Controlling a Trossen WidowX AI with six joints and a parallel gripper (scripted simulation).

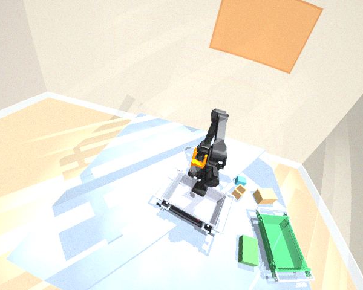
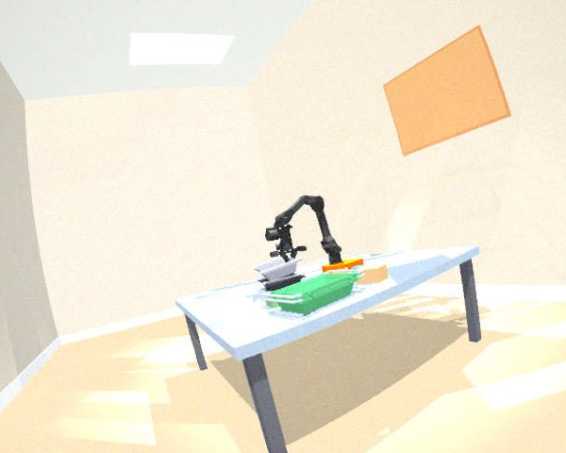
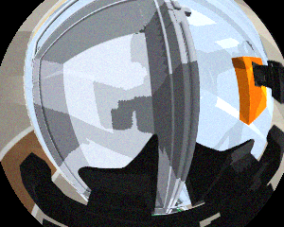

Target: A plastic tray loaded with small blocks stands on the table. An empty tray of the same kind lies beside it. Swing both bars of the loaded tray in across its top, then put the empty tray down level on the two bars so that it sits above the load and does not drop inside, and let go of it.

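Now: the clear tray 8 cm ahead of my gripper tip, 1 cm to the right of it and 2 cm above it. Also, from my gripper tip: green block 17 cm ahead, 33 cm to the left, 7 cm below; tan wedge 20 cm behind, 43 cm to the left, 6 cm below; cyan block 25 cm behind, 25 cm to the left, 7 cm below.
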